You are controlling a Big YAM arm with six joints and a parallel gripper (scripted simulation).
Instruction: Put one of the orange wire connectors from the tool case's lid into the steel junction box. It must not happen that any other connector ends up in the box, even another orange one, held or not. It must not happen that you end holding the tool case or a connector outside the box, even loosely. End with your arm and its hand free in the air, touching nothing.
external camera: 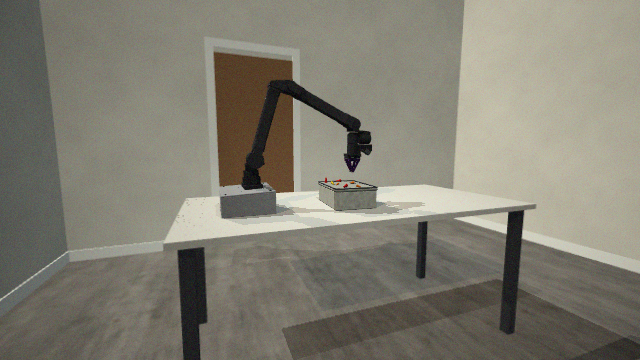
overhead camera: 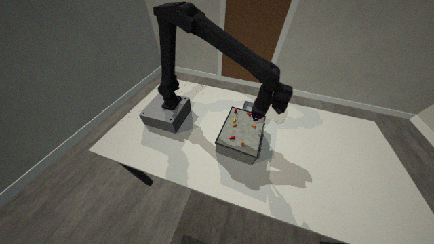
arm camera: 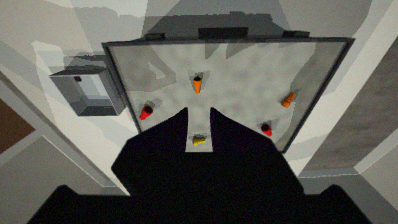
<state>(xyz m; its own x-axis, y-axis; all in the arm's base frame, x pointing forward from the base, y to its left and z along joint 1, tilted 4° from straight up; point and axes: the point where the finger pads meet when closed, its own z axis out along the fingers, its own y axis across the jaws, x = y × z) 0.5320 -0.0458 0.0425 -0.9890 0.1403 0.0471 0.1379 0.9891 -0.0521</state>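
Right now my hand is 5 cm past the tool case, 3 cm to the left of it and 10 cm above it. Also, from my hand: yellow wire connector: 11 cm behind, 2 cm to the left, 7 cm below.
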